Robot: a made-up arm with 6 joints.
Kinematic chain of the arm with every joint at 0, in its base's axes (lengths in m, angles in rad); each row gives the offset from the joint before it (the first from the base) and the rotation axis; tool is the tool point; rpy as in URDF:
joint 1: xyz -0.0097 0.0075 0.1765 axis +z
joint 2: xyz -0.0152 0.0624 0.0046 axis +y
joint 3: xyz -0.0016 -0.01 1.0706 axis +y
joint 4: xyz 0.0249 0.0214 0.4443 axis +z
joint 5: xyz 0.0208 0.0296 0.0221 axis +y
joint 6: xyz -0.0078 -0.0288 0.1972 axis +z
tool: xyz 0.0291 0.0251 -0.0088 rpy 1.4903 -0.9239 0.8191
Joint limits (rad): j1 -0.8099..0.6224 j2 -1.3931..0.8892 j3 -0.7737..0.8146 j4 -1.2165..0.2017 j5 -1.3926..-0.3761 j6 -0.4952..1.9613
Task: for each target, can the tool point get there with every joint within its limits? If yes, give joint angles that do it. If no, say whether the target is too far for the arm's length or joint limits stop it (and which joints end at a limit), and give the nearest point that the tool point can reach.
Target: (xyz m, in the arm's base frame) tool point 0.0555 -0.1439 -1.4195
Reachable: no: joint limits stop it (at a limit: joint 1, joint 2, joint 3, joint 4, joint 5, joint 6) | nearest point -1.1527 -0.7424 -0.0105 | short by 1.950 m
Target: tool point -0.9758 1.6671 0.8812
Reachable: no: too far | nearest point -0.9762 1.2835 0.7763 | short by 0.398 m
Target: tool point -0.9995 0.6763 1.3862
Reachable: yes | joints -0.4665 -0.8074 0.1920 -0.4417 -0.6173 1.1764
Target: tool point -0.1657 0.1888 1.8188
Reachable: yes | joints -0.3518 -0.0117 -0.1283 -0.0311 -0.8093 1.0057
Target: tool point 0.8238 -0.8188 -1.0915
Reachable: no: joint limits stop it (at a limit: joint 1, joint 2, joint 3, joint 4, joint 5) | nearest point 1.0801 -0.9536 0.7274 | short by 1.842 m
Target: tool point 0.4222 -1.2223 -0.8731
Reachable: no: joint limits stop it (at a limit: joint 1, joint 2, joint 3, joint 4, joint 5) | nearest point 1.0747 -0.9644 0.7293 | short by 1.749 m
